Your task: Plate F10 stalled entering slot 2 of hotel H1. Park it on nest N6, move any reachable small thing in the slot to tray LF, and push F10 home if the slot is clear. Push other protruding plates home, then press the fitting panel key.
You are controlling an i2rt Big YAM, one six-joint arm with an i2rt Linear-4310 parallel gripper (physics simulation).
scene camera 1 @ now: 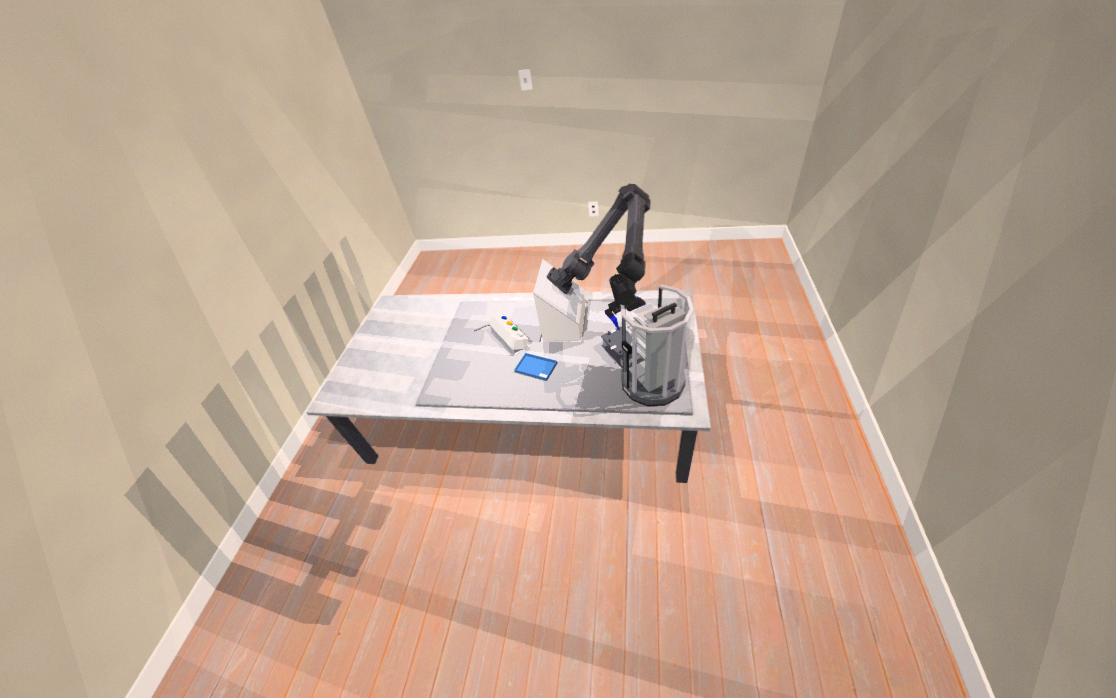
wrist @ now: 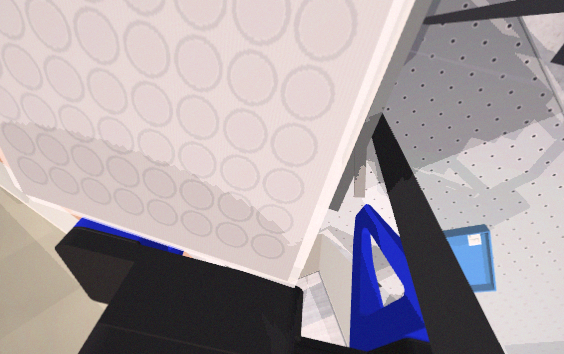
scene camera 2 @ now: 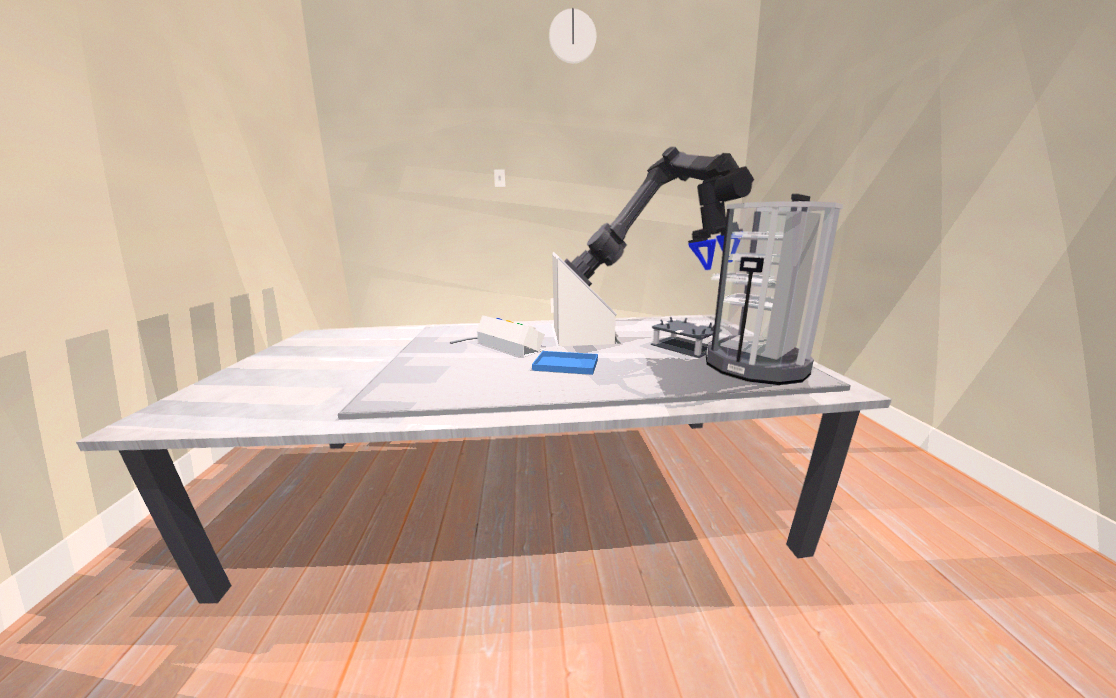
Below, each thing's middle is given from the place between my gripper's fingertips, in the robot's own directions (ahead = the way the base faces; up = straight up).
The clear cylindrical plate rack [scene camera 2: 776, 255] lies 100 mm to the left of my hand, 60 mm ahead of it and 40 mm below it. Round my hand: blue tray [scene camera 2: 535, 366] 390 mm to the right, 240 mm below, 70 mm ahead.
